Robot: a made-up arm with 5 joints. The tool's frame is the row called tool.
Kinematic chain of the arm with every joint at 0, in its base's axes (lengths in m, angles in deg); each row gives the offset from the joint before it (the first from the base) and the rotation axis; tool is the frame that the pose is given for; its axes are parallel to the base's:
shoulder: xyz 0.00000 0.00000 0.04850 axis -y
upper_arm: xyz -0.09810 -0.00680 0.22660 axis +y
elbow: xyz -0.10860 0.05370 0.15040 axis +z
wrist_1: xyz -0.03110 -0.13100 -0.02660 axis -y
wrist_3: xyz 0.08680 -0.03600 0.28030 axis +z
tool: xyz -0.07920 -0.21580 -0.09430
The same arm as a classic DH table. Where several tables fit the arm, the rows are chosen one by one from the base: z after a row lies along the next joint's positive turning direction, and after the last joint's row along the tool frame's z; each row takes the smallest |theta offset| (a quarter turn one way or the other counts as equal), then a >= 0, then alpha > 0; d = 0 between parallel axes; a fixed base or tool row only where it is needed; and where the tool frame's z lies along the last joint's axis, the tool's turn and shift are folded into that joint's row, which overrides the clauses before.
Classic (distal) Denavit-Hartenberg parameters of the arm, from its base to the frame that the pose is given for. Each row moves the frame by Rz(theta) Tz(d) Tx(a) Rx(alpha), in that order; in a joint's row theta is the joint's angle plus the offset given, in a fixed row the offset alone. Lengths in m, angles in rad.
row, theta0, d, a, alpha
base (fixed), 0, 0.0485, 0, 1.5708
shoulder, -1.1622, 0, -0.2469, 3.1416
upper_arm, -1.1622, 0.0469, -0.1086, 1.5708
elbow, 0, 0.1238, -0.0311, 1.5708
wrist_1, 0, 0.167, 0.0868, -1.5708
wrist_3, 1.2191, 0, -0.2299, 0
tool (fixed), -1.2191, 0.186, 0, 0

